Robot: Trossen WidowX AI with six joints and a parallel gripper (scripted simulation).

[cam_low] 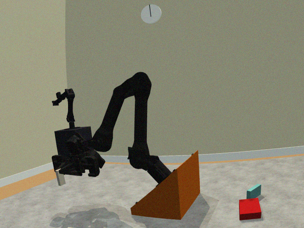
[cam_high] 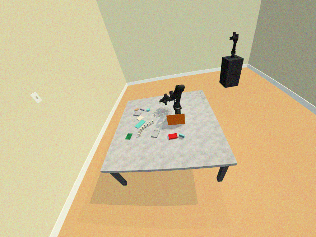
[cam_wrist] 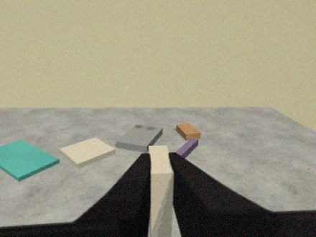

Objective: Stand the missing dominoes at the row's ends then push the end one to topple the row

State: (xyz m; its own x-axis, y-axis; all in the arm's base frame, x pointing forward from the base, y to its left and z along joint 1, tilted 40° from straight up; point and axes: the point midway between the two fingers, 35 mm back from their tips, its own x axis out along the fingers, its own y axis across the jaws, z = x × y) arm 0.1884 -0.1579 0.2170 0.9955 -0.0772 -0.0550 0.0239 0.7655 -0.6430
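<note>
Right now the teal cube is 19 cm ahead of my gripper tip, 4 cm to the right of it and 15 cm below it. The rest, counted from my gripper tip: orange block 38 cm ahead, 11 cm to the right, 15 cm below; then purple bar 29 cm ahead, 9 cm to the right, 15 cm below; then cream tile 31 cm ahead, 11 cm to the left, 15 cm below.
</note>
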